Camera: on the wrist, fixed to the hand. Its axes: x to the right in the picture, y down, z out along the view.
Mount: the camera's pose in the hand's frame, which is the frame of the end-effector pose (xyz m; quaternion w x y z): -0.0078 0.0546 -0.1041 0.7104 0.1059 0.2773 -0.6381
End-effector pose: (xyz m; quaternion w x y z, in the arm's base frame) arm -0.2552 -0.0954 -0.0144 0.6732 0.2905 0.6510 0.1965
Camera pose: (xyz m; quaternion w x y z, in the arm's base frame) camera -0.3527 -0.0452 0.0286 0.3924 -0.1922 0.8553 -0.2784
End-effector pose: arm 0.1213 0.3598 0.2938 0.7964 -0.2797 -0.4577 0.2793
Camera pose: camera 0.1998 0.3721 0.2069 0.9006 0.1003 -0.2532 -0.3389
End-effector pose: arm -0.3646 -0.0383 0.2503 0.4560 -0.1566 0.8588 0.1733
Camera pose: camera -0.4596 -0.0346 0.3198 0.2130 -0.6590 0.6550 -0.3022
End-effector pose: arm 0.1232 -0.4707 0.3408 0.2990 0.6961 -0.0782 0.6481
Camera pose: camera 0.0059 -0.4632 0.3486 0.5739 0.3963 0.5402 0.4709
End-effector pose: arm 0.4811 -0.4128 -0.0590 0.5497 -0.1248 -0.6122 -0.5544
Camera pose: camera 0.5812 -0.4749 -0.0586 0.2197 0.5140 -0.4209 -0.7144
